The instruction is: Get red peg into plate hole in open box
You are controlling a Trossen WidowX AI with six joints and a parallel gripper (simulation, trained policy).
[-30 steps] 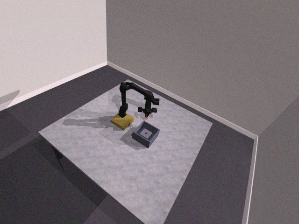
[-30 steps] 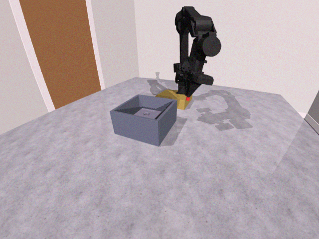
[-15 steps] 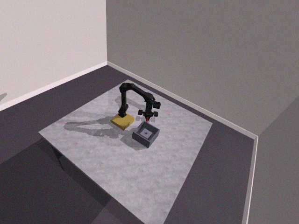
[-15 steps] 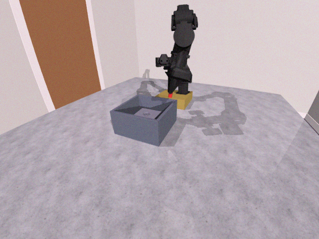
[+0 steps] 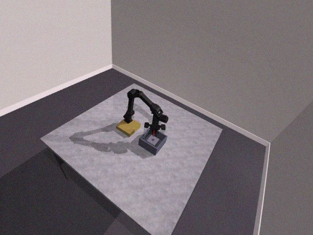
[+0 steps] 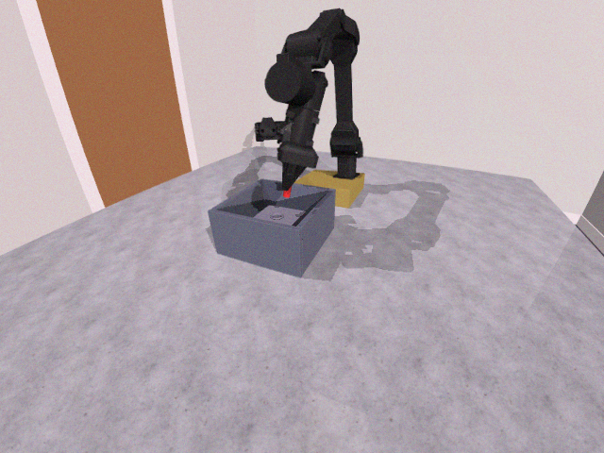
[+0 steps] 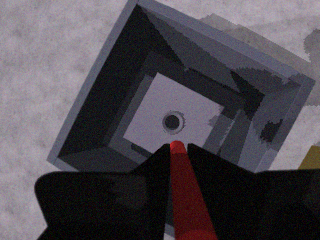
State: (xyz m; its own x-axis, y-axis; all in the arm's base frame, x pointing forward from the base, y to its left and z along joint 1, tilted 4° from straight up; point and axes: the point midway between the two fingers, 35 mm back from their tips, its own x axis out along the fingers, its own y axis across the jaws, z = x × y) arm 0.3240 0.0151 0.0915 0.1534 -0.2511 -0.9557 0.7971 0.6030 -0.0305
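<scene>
The red peg lies 2 cm above my gripper tip, 1 cm to the left of it and 1 cm behind it. Round my gripper tip: light grey plate 7 cm below, 1 cm to the right, 1 cm ahead; then grey box 9 cm below, 1 cm to the right, 1 cm ahead.
</scene>
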